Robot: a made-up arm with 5 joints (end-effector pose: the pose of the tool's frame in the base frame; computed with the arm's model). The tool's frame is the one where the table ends.
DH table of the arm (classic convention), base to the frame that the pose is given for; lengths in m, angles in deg. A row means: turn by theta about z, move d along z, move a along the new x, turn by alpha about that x. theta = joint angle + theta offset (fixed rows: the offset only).
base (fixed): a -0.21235  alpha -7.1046  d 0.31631  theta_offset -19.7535
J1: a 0.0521  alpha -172.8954  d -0.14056  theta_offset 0
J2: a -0.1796  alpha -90  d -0.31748  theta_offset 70.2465
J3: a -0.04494  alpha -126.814  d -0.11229  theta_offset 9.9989
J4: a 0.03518  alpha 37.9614  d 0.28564  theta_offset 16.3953
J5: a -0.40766  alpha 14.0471  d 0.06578  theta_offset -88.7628
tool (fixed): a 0  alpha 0  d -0.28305  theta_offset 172.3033
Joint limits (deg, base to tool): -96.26..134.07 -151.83..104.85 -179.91..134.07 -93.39..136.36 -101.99..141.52
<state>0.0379 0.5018 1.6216 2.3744 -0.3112</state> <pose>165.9 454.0 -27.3 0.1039 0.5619 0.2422 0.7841</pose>
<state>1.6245 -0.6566 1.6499 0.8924 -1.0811</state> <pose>-576.9 579.9 447.4 -0.2892 -0.5188 0.6216 0.5108</pose>
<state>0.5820 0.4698 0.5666 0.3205 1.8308</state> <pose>-151.2 654.1 335.3 -0.0678 0.0767 0.9127 0.3957</pose>
Working (the frame after each row of the table, in the pose's form):
after base (fixed): -199.9 71.8 316.3 -0.0610 0.0106 -0.1712 0.9833
after J1: -155.2 67.4 173.3 -0.9926 -0.1162 0.0350 0.0061
after J2: -152.0 244.7 492.0 0.5102 -0.4524 -0.4916 0.5416
after J3: -46.3 289.9 454.3 -0.4711 -0.0371 -0.6596 0.5845
after J4: 138.6 433.6 621.5 -0.1901 -0.0484 -0.4644 0.8636
after J5: -169.0 708.9 612.5 -0.0810 -0.0625 -0.3335 0.9372

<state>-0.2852 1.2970 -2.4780 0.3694 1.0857</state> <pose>-452.6 -295.9 731.3 0.0190 -0.9765 -0.0812 0.1988</pose>
Working (the frame after each row of the table, in the pose's form):
after base (fixed): -199.9 71.8 316.3 -0.0610 0.0106 -0.1712 0.9833
after J1: -163.6 24.8 178.6 0.9510 -0.3087 0.0173 0.0030
after J2: 6.0 28.4 501.5 -0.0077 0.7127 0.7012 0.0143
after J3: -26.1 -83.0 535.8 0.8709 0.1168 -0.3749 0.2957
after J4: -164.5 -272.8 369.4 0.9455 -0.2450 -0.1904 0.0984
after J5: -563.4 -253.1 474.3 -0.9756 0.0466 0.2038 0.0677

